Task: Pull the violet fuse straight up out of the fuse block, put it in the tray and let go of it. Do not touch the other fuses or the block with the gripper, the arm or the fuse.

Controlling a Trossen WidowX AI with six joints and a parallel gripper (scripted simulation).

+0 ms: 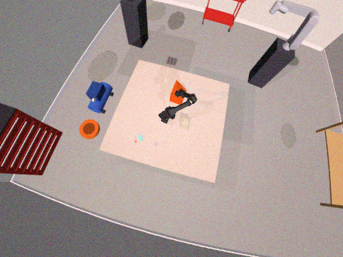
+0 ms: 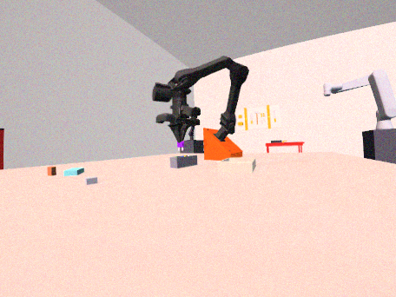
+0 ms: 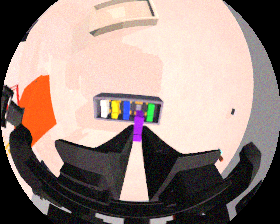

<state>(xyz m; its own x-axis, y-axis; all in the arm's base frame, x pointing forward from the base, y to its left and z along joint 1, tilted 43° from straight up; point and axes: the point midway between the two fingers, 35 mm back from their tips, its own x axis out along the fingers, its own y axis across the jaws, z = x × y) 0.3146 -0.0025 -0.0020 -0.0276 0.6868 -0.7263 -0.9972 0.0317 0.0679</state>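
The beige tray is 40 mm behind my gripper tip, 210 mm to the left of it and 90 mm below it. The rest, counted from my gripper tip: cyan block 310 mm ahead, 190 mm to the right, 90 mm below; then violet fuse 10 mm below; then grey piece 310 mm ahead, 90 mm below.
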